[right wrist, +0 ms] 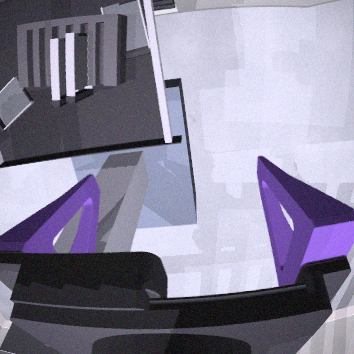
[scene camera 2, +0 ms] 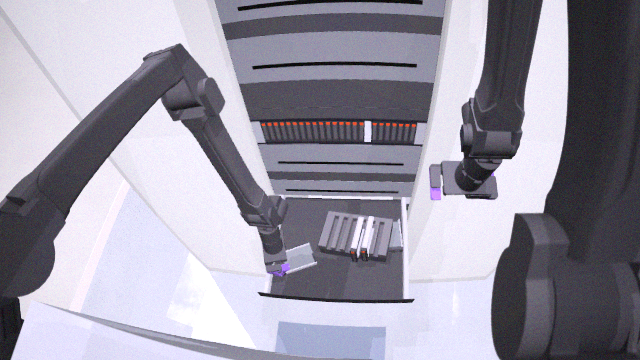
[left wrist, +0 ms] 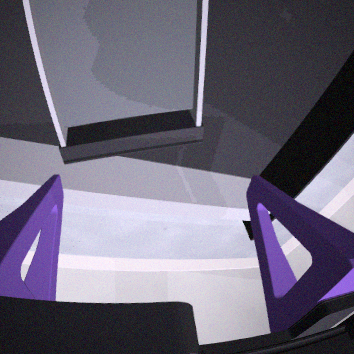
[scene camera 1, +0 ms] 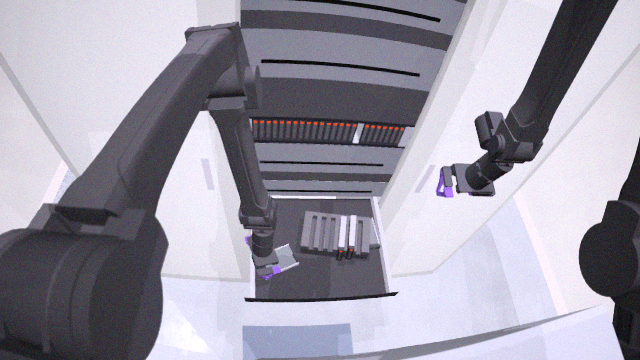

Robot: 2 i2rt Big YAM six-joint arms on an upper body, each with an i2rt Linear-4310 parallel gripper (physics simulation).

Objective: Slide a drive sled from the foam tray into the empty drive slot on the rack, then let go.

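Places are measured from the left arm's base along level axes (x right, y ahead, z up), in millimetres.
Where they show: left gripper, fingertip midpoint: (scene camera 2: 278, 262) (left wrist: 157, 183) (scene camera 1: 262, 265); right gripper, fingertip midpoint: (right wrist: 173, 172) (scene camera 2: 454, 194) (scene camera 1: 453, 192).
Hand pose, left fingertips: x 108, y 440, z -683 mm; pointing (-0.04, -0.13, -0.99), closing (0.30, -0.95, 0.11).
Things, the pixels of their top centre, and the offset from my left fingertips. "pt": a spot on its surface instead.
- grey slotted foam tray, top centre: (right wrist: 60, 51) (scene camera 2: 357, 231) (scene camera 1: 338, 230) dy +110, dx +241, dz +31 mm
- rack, surface spot: (scene camera 2: 340, 95) (scene camera 1: 342, 97) pt dy +264, dx +197, dz +434 mm
- flat grey piece with pale rails, top centre: (left wrist: 121, 53) (right wrist: 5, 105) (scene camera 1: 277, 259) (scene camera 2: 295, 258) dy +32, dx +48, dz -26 mm
- flat piece, top centre: (right wrist: 125, 29) (scene camera 2: 390, 234) (scene camera 1: 366, 232) dy +128, dx +352, dz -26 mm
The grey slotted foam tray (scene camera 1: 307, 231) (scene camera 2: 327, 235) (right wrist: 115, 50) lies in the open drawer. Two pale drive sleds (scene camera 1: 342, 232) (scene camera 2: 369, 234) (right wrist: 70, 62) stand side by side in its slots, orange-marked ends toward the drawer front. On the rack (scene camera 1: 340, 92) (scene camera 2: 340, 95), the empty drive slot (scene camera 1: 358, 133) (scene camera 2: 368, 131) is a pale gap in the row of orange-topped drives. My left gripper (scene camera 1: 261, 257) (scene camera 2: 279, 270) (left wrist: 157, 183) is open and empty at the drawer's left side. My right gripper (scene camera 1: 459, 191) (scene camera 2: 464, 187) (right wrist: 173, 172) is open and empty, right of the drawer.
A flat grey piece with pale rails (scene camera 1: 287, 257) (scene camera 2: 301, 258) (left wrist: 140, 65) (right wrist: 14, 104) lies beside the left gripper. Another flat piece (scene camera 2: 396, 235) (right wrist: 134, 32) lies right of the foam tray. The drawer's side walls (scene camera 1: 381, 250) (scene camera 2: 405, 260) and black front edge (right wrist: 90, 151) bound this area.
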